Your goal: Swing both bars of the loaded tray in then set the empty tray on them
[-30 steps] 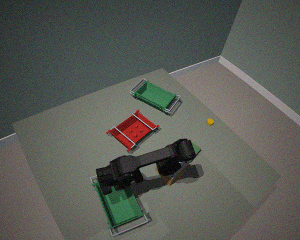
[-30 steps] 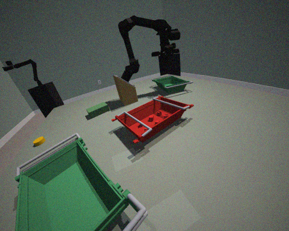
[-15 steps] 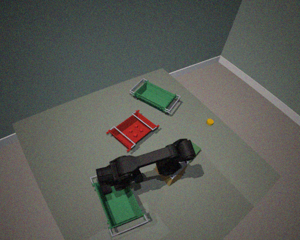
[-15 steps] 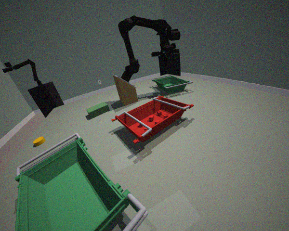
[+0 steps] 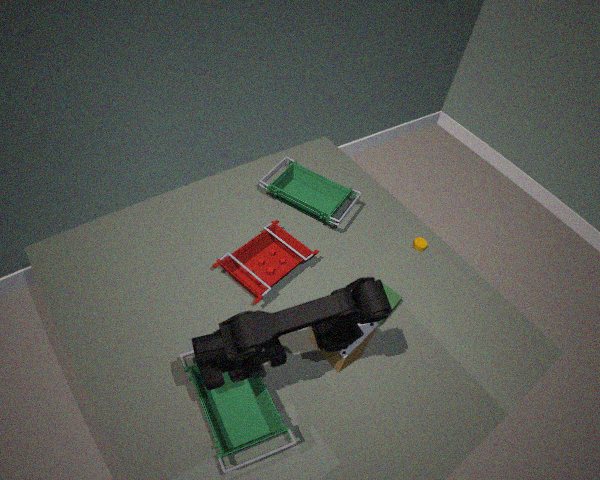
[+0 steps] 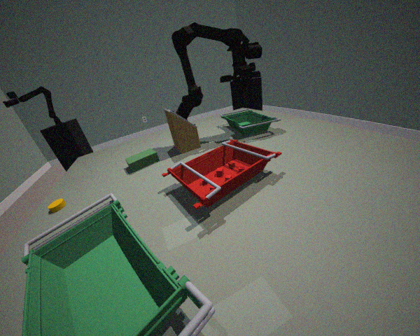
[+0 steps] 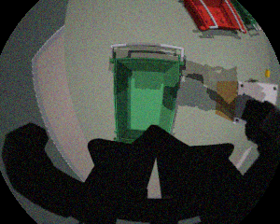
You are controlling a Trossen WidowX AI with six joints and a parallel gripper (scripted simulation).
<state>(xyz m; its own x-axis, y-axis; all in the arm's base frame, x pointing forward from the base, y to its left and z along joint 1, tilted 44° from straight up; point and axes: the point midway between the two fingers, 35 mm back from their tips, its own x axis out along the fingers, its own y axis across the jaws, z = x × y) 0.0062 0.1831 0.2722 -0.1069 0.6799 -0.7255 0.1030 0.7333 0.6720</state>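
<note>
Right now the green tray is 1 cm to the left of my gripper tip and 13 cm below it. The rest, counted from my gripper tip: yellow disc (22 cm ahead, 84 cm to the right, 16 cm below); then flat green block (7 cm ahead, 53 cm to the right, 15 cm below).
</note>
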